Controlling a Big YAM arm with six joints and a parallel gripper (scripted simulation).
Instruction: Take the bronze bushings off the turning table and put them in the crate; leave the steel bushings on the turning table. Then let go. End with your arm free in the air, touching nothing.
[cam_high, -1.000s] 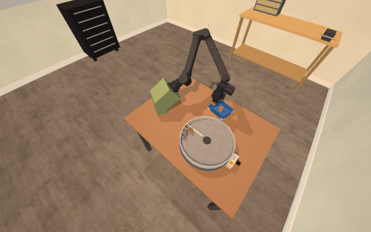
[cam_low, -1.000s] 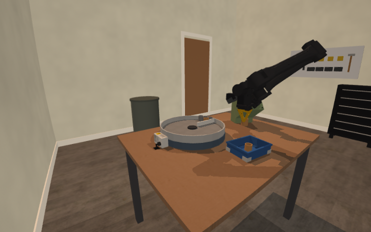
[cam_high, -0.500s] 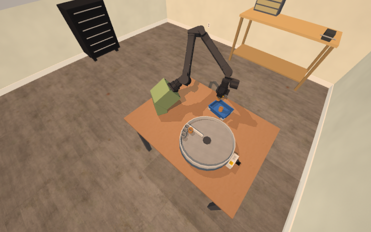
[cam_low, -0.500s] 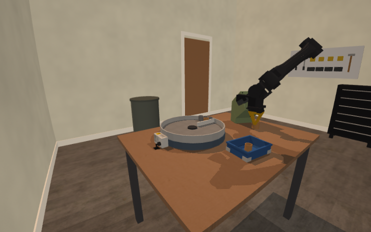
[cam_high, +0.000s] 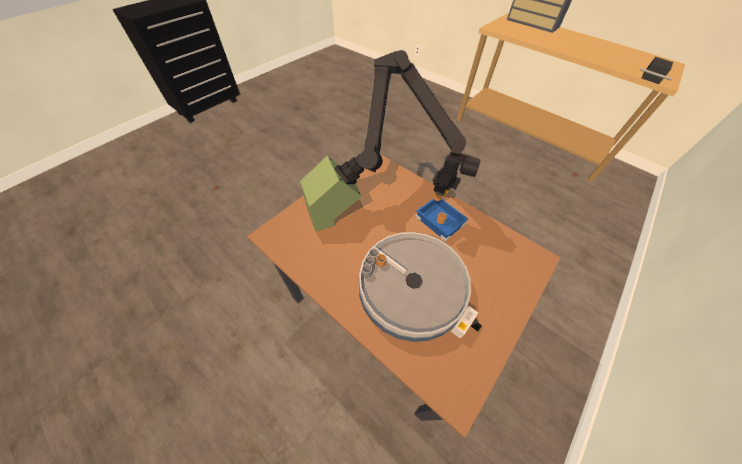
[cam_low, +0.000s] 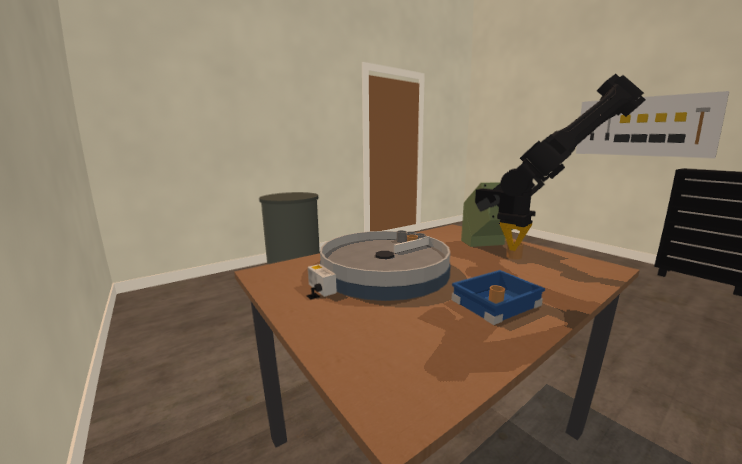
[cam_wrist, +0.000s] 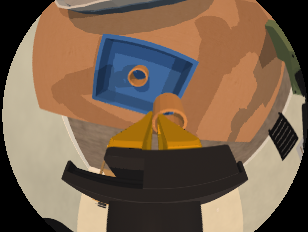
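Right now the blue crate is 130 mm below my hand, 40 mm ahead of it and 10 mm to the right of it. Also, from my hand: grey turning table (360 mm to the right, 170 mm ahead, 100 mm below).
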